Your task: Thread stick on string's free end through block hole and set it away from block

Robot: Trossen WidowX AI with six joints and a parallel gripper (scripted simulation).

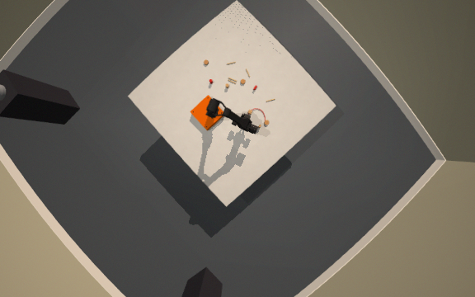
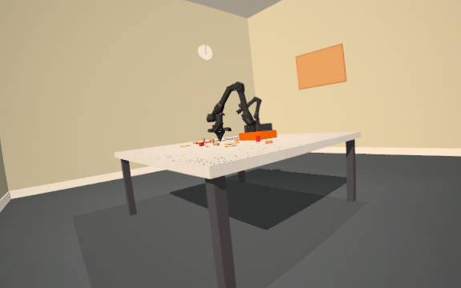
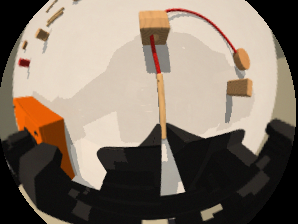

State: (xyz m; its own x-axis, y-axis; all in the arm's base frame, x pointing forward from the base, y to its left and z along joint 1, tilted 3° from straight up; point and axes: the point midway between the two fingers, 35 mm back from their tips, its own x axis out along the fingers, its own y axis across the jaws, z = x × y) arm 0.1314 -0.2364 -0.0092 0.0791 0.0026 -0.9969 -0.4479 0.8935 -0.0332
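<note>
The thin wooden stick lies 40 mm ahead of my gripper tip, 20 mm to the left of it and 10 mm above it. From my gripper tip the other things lie so: wooden block 110 mm ahead, 60 mm to the left, 10 mm above; round wooden button 160 mm ahead, 100 mm to the right; red cube 270 mm ahead, 190 mm to the left, 10 mm above.
</note>
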